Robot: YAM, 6 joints.
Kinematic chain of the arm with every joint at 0, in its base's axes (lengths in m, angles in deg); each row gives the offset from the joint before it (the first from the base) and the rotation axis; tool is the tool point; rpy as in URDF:
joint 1: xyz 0 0 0.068 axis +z
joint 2: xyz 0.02 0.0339 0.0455 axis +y
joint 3: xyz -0.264 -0.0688 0 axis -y
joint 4: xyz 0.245 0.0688 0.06 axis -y
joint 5: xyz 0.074 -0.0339 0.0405 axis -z
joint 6: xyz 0.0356 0 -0.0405 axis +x
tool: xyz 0 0 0 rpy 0 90 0
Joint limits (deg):
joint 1: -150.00..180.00
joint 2: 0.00..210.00
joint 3: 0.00..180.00
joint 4: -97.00..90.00
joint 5: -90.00..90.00
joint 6: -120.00..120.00
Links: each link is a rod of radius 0.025 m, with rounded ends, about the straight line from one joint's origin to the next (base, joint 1, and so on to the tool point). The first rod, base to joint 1, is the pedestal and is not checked.
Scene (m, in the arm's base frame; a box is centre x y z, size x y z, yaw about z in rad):
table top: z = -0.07
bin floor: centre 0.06 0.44 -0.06 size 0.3 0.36 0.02 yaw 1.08
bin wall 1: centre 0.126 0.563 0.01 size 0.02 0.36 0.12 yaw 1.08
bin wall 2: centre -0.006 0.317 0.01 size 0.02 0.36 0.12 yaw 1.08
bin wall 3: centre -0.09 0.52 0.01 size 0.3 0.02 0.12 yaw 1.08
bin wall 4: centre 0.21 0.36 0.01 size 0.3 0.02 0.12 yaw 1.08
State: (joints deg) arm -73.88 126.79 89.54 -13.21 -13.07 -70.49
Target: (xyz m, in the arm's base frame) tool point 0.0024 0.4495 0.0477
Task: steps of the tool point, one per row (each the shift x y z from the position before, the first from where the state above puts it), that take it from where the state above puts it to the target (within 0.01 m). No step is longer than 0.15 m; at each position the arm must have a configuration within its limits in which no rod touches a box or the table.
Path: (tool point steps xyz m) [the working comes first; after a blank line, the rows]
Joints at the target: 87.81 135.13 83.53 -14.59 -24.51 -70.49
Straight joint move there: touches bin wall 4.

1: 0.0928 0.0701 0.0611
2: 0.0620 0.0936 0.0561
3: 0.0252 0.1041 0.0500
4: -0.0119 0.1006 0.0424
5: -0.0441 0.0839 0.0339
6: 0.0391 0.0658 -0.0336
7: 0.0159 0.0819 -0.0398
8: -0.0126 0.0885 -0.0454
9: -0.0425 0.0847 -0.0500
10: -0.0696 0.0701 -0.0537
11: -0.0905 0.0467 -0.0562
12: -0.1020 0.0171 -0.0577

